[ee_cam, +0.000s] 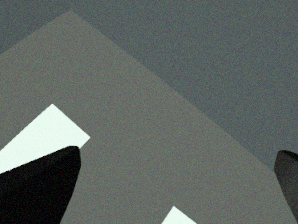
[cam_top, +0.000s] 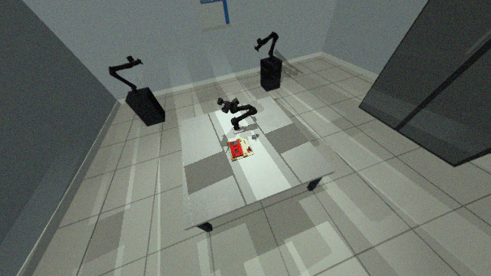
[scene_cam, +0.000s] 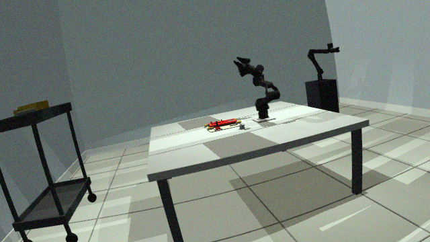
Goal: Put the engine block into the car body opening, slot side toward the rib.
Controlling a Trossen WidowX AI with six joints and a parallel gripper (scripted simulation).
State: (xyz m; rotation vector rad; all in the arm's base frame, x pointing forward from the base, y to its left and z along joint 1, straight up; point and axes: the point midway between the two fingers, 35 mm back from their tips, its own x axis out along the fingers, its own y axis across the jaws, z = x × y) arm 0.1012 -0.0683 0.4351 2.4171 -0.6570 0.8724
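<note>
Right now the grey engine block is 46 cm below my gripper tip, 21 cm to the left of it and 11 cm ahead of it.
</note>
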